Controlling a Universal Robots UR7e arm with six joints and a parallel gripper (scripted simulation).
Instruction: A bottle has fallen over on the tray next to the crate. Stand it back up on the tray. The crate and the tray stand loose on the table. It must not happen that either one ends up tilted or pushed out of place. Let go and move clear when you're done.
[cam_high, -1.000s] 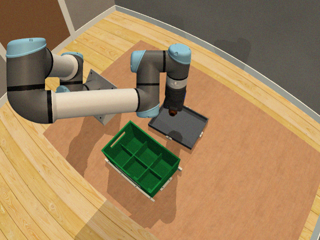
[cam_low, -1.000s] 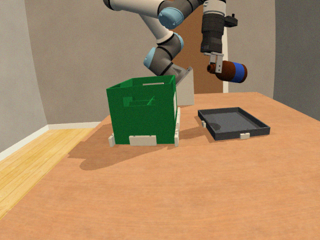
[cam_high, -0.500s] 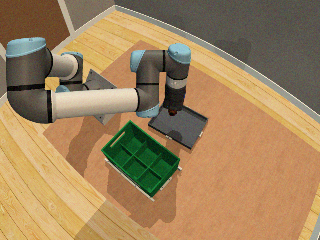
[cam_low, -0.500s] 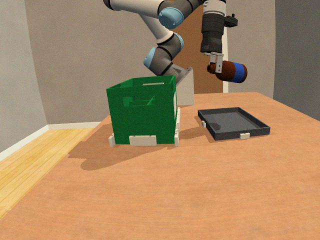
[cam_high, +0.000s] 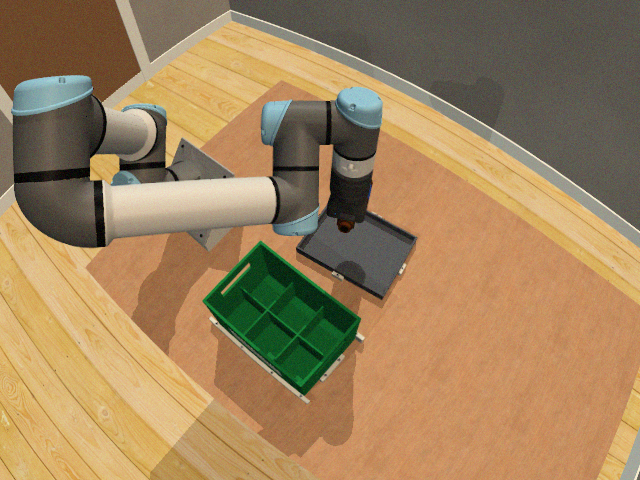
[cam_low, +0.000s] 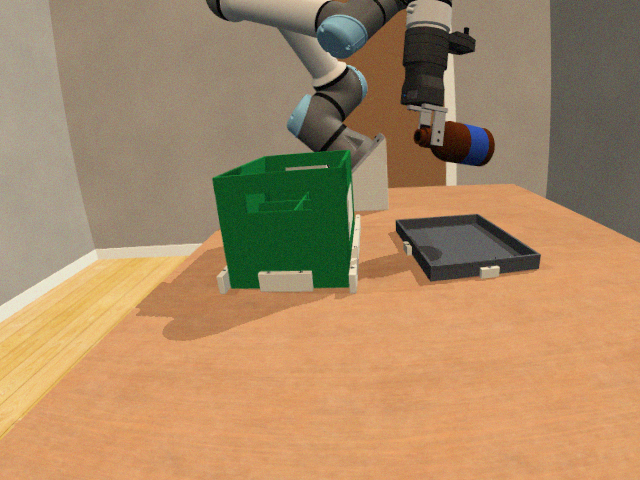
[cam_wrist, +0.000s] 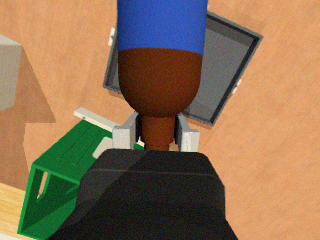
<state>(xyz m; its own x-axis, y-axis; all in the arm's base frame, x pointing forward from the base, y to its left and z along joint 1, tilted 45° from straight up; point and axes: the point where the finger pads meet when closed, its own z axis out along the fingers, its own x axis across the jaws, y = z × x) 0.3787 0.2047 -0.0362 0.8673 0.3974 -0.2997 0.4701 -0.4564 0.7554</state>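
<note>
Right now the bottle is 2 cm behind my hand, 4 cm to the left of it and 1 cm below it. Round my hand: green crate (3 cm ahead, 24 cm to the right, 12 cm below); then dark grey tray (5 cm to the left, 19 cm below).
</note>
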